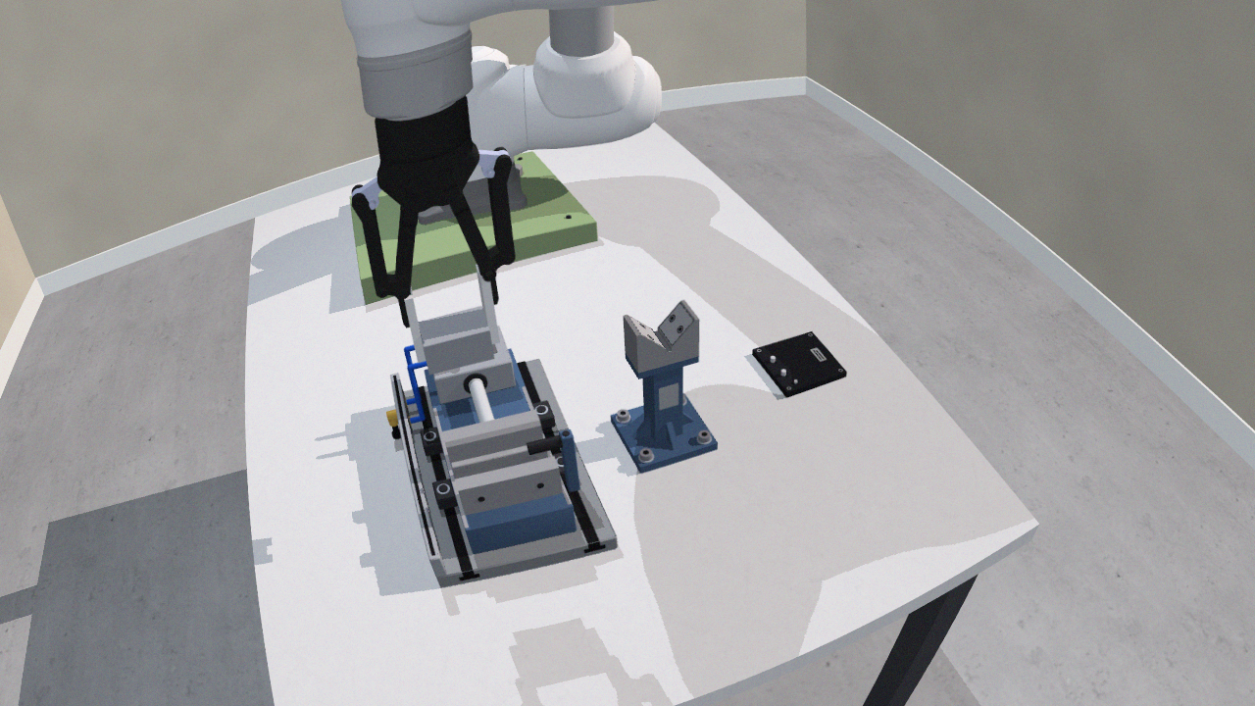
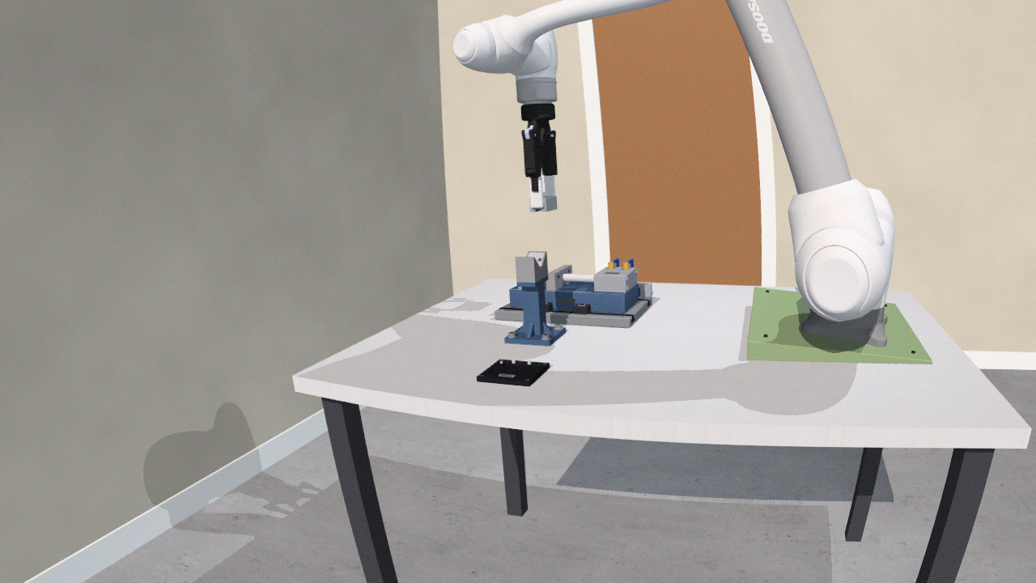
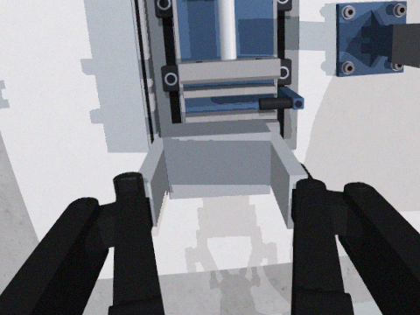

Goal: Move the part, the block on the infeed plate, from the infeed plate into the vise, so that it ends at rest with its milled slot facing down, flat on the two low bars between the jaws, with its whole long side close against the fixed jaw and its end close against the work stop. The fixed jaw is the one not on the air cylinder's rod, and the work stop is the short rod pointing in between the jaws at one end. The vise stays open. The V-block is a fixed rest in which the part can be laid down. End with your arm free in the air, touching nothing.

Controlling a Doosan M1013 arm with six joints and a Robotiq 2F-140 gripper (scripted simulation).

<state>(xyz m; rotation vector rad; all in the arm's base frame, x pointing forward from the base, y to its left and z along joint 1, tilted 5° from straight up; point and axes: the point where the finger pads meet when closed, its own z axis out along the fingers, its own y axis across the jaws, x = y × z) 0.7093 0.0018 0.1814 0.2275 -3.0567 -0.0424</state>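
Now: the part 30 mm below my hand. From my hand the other things lie so: work stop: 10 mm behind, 60 mm to the left, 170 mm below; fixed jaw: 30 mm ahead, 20 mm to the left, 180 mm below; moving jaw: 40 mm behind, 10 mm to the left, 180 mm below.
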